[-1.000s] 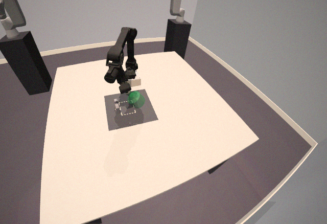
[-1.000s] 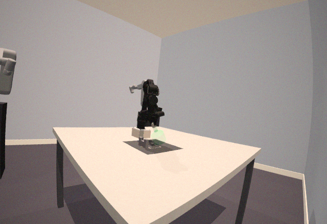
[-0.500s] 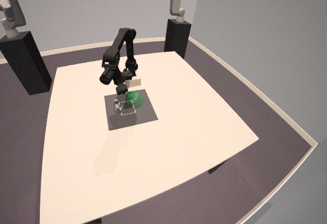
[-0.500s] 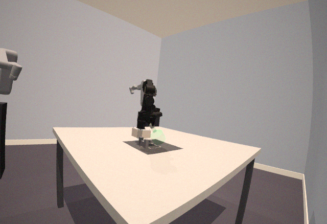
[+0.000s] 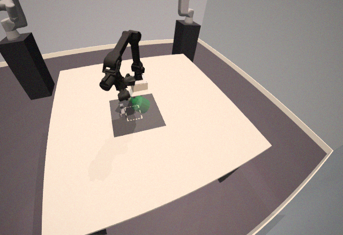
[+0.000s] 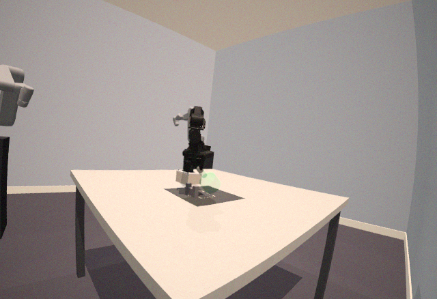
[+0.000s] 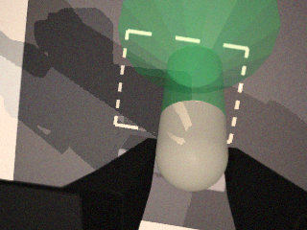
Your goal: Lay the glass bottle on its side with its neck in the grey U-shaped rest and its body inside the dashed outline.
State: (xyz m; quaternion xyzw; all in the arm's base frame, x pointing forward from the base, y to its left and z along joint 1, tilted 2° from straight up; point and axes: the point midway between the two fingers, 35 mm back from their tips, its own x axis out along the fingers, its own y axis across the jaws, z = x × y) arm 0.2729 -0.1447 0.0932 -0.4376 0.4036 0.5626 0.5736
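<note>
Now: the green glass bottle 4 cm to the left of my gripper tip and 3 cm below it. Also, from my gripper tip: dark grey mat (4 cm to the left, 13 cm below).
</note>
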